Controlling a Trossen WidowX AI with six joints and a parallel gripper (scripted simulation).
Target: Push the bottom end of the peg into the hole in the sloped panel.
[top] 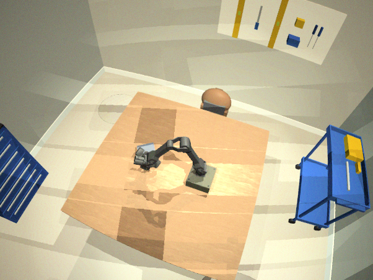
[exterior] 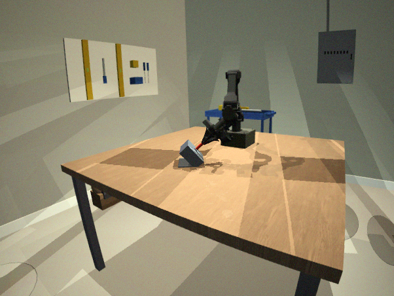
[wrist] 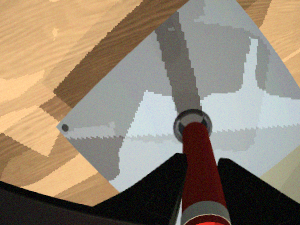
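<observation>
Right now the sloped panel is 20 mm ahead of my gripper tip, 50 mm to the right of it and 50 mm below it. Round my gripper tip: round red peg: 10 mm behind, 10 mm to the left, 10 mm above.
</observation>
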